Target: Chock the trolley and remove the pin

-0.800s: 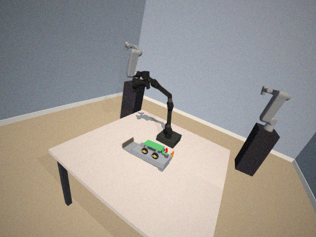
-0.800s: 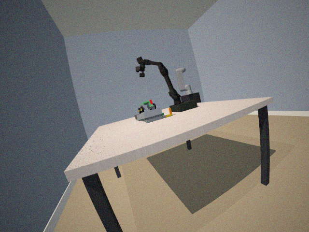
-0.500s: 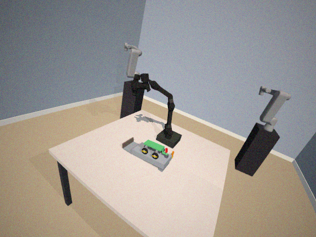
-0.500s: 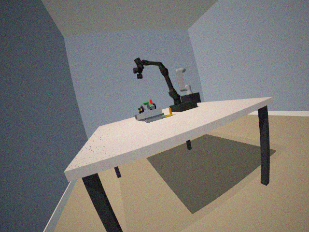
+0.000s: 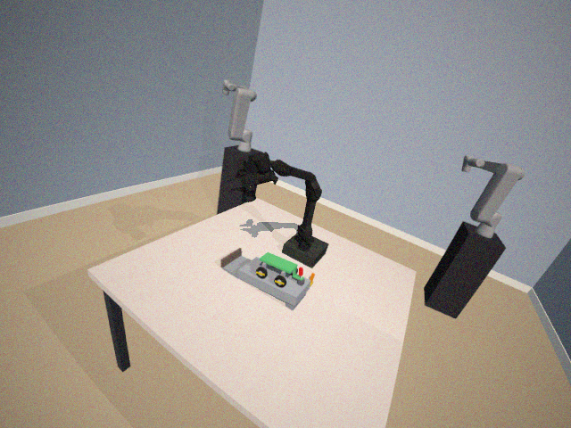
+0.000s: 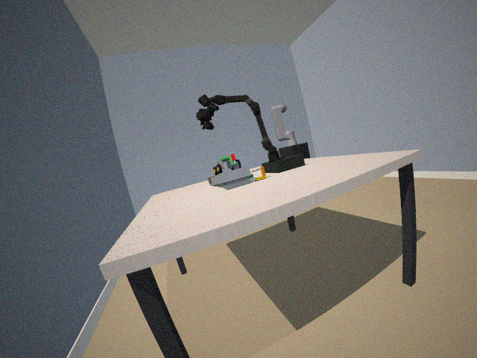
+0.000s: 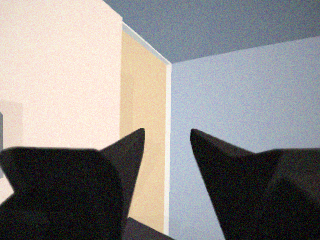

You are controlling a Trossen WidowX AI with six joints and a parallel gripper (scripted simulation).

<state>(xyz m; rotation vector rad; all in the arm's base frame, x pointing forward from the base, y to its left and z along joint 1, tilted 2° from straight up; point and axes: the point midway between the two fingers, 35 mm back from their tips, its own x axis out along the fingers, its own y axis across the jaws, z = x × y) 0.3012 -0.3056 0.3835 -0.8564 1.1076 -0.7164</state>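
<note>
Now: gripper tip 44 cm to the right of the red-headed stop pin and 29 cm above it. Also, from my gripper tip: brown end wall (1 cm behind, 6 cm to the left, 39 cm below); yellow chock (12 cm behind, 47 cm to the left, 40 cm below); green trolley (1 cm ahead, 33 cm to the left, 30 cm below).
</note>
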